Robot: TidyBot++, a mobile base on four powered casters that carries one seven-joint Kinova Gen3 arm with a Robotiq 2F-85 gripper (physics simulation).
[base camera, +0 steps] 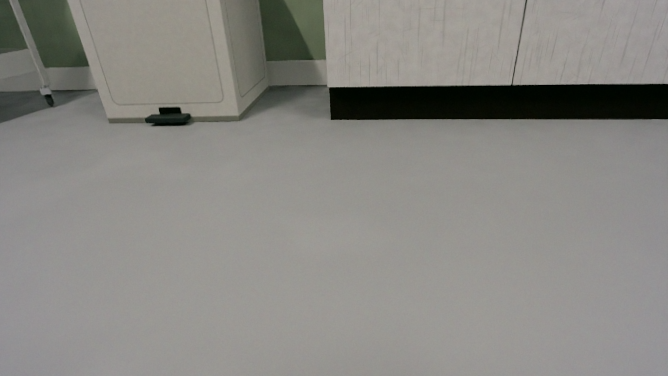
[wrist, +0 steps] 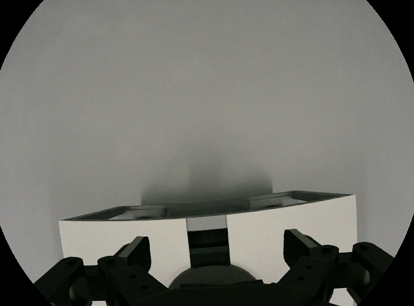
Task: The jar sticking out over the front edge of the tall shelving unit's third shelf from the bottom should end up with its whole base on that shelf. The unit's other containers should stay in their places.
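Places are measured from the arm's base along level axes (x right, y ahead, z up), in millimetres.
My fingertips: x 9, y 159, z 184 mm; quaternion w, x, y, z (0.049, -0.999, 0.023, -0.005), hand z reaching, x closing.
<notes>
Behind a point stands the place of what it marks.
My gripper (wrist: 217,249) is open, its two dark fingers wide apart in the lower part of the wrist view, with no object between them. It points down over the front of my own white mobile base and the grey floor. The jar, the tall shelving unit and its other containers do not show in the base camera view or in the wrist view. The gripper does not show in the base camera view.
In the base camera view, a beige pedal bin (base camera: 160,55) @[z -206, x -485, y 1162 mm] with a dark pedal (base camera: 168,119) @[z -373, x -491, y 1123 mm] stands at the back left. A pale cabinet (base camera: 425,40) @[z -185, x 204, y 1052 mm] with a black plinth (base camera: 500,102) @[z -350, x 416, y 1076 mm] stands to its right. A white leg (base camera: 31,47) @[z -192, x -1014, y 1391 mm] on a caster shows at far left.
</notes>
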